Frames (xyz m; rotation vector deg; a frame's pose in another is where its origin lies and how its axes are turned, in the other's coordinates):
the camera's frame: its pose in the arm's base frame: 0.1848 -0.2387 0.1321 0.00 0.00 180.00
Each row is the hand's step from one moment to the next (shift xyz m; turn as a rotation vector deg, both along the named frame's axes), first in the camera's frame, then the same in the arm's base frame.
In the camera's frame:
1: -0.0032 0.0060 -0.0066 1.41 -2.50 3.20
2: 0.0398 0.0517 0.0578 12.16 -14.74 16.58
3: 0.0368 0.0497 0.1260 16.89 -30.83 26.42
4: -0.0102 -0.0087 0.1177 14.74 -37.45 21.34
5: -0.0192 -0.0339 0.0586 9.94 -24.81 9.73
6: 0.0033 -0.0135 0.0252 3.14 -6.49 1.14
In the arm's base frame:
1: 0.0032 -0.0060 -0.0066 -1.41 2.50 3.20
2: -0.0398 -0.0517 0.0578 -12.16 14.74 16.58
3: -0.0368 -0.0497 0.1260 -16.89 30.83 26.42
4: 0.0102 0.0087 0.1177 -14.74 37.45 21.34
5: 0.0192 0.0339 0.0586 -9.94 24.81 9.73
6: -0.0033 0.0135 0.0252 -3.14 6.49 1.14

